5 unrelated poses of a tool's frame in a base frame.
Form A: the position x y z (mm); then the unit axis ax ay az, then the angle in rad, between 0 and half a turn.
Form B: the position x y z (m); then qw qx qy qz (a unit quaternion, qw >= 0). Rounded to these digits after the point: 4 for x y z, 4 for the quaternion.
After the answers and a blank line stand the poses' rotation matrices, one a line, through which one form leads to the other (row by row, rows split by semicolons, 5 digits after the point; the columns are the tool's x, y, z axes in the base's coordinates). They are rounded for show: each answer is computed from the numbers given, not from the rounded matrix.
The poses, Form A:
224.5 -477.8 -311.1 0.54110 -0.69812 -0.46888 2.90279
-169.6 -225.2 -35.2 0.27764 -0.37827 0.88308 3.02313
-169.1 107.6 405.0 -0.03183 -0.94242 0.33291 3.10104
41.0 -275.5 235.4 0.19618 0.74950 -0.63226 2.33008
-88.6 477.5 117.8 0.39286 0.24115 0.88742 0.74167
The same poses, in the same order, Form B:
0.2245 -0.4778 -0.3111 0.1191 0.5372 -0.6931 -0.4655
-0.1696 -0.2252 -0.0352 0.0592 0.2772 -0.3776 0.8815
-0.1691 0.1076 0.4050 0.0203 -0.0318 -0.9422 0.3328
0.0410 -0.2755 0.2354 0.3947 0.1803 0.6886 -0.5809
-0.0886 0.4775 0.1178 0.9320 0.1424 0.0874 0.3216

-0.39436 -0.63387 -0.66535; -0.85569 -0.01072 0.51738; -0.33509 0.77336 -0.53817
-0.83936 -0.31368 0.44393; -0.10494 -0.70782 -0.69856; 0.53334 -0.63293 0.56120
-0.99715 0.04647 -0.05939; 0.07347 0.77641 -0.62594; 0.01702 -0.62852 -0.77761
-0.62342 0.70686 0.33421; -0.21034 0.26007 -0.94240; -0.75306 -0.65781 -0.01345
0.77788 -0.57458 0.25447; 0.62435 0.75262 -0.20918; -0.07133 0.32159 0.94419

